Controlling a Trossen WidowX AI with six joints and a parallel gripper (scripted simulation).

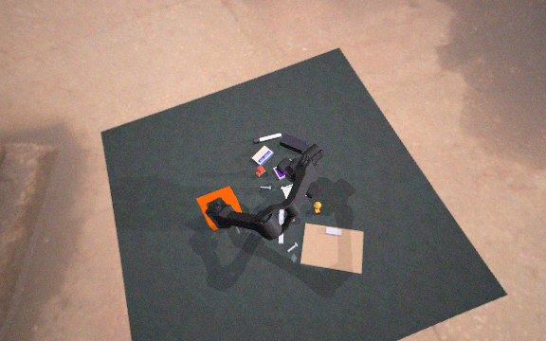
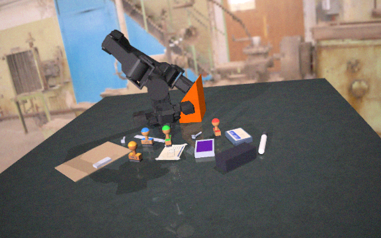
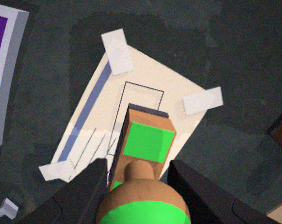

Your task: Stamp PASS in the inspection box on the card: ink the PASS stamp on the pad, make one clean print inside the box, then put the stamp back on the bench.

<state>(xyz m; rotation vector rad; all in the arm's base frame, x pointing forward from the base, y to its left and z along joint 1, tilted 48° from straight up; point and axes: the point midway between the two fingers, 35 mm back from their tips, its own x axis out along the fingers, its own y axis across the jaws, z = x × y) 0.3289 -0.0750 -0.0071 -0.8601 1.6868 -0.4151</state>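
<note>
The card lies 6 cm below my gripper tip and 1 cm behind it. Also, from my gripper tip: purple ink pad 11 cm to the left, 5 cm below, 1 cm behind; then green-knobbed stamp right at my gripper tip; then orange stamp 11 cm to the right, 4 cm below, 3 cm ahead.
</note>
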